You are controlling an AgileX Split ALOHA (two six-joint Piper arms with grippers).
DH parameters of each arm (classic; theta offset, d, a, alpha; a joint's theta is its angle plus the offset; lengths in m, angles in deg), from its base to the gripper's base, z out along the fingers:
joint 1: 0 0.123 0 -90
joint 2: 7.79 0 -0.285 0
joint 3: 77.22 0 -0.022 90
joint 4: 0 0.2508 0 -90
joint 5: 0 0 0.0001 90
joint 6: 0 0.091 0 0
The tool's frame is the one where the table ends.
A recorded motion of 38 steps. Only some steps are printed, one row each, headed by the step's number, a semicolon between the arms.
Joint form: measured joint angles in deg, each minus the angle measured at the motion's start. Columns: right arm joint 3, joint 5, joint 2, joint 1, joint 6, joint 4; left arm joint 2, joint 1, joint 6, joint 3, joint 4, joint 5.
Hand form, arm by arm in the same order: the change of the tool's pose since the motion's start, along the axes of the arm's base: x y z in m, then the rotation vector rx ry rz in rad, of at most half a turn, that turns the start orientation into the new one. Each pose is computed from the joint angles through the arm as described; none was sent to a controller.
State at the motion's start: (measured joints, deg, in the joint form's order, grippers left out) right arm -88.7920 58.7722 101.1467 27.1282 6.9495 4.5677; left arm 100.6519 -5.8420 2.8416 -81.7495 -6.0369 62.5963
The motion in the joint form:
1: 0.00 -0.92 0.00 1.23 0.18 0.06; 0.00 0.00 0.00 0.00 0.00 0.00
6: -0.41 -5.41 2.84 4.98 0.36 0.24; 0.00 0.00 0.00 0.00 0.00 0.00
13: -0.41 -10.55 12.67 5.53 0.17 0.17; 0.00 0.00 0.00 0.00 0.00 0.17
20: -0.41 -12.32 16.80 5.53 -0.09 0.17; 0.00 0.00 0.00 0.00 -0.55 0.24
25: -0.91 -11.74 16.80 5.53 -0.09 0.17; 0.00 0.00 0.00 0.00 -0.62 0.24
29: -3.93 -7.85 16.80 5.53 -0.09 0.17; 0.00 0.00 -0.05 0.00 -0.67 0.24
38: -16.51 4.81 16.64 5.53 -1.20 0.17; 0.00 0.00 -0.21 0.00 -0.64 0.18
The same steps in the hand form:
1: -0.0028 0.0078 0.0006 0.0093 -0.0130 0.0172; 0.0000 0.0000 0.0000 0.0000 0.0000 0.0000
6: -0.0025 0.0374 -0.0135 0.0303 -0.0418 0.0730; 0.0000 0.0000 0.0000 0.0000 0.0000 0.0000
13: 0.0206 0.0561 -0.0811 -0.0148 0.0268 0.0786; -0.0003 0.0000 -0.0001 0.0002 0.0029 -0.0003
20: 0.0278 0.0605 -0.1112 -0.0378 0.0609 0.0804; -0.0004 -0.0008 0.0000 -0.0090 0.0051 0.0019
25: 0.0282 0.0609 -0.1092 -0.0382 0.0622 0.0811; -0.0004 -0.0008 0.0000 -0.0101 0.0052 0.0022
29: 0.0302 0.0625 -0.0969 -0.0442 0.0761 0.0864; -0.0004 -0.0009 0.0000 -0.0112 0.0054 0.0032
38: 0.0364 0.0676 -0.0412 -0.0454 0.0713 0.1223; -0.0003 -0.0009 0.0000 -0.0114 0.0047 0.0059

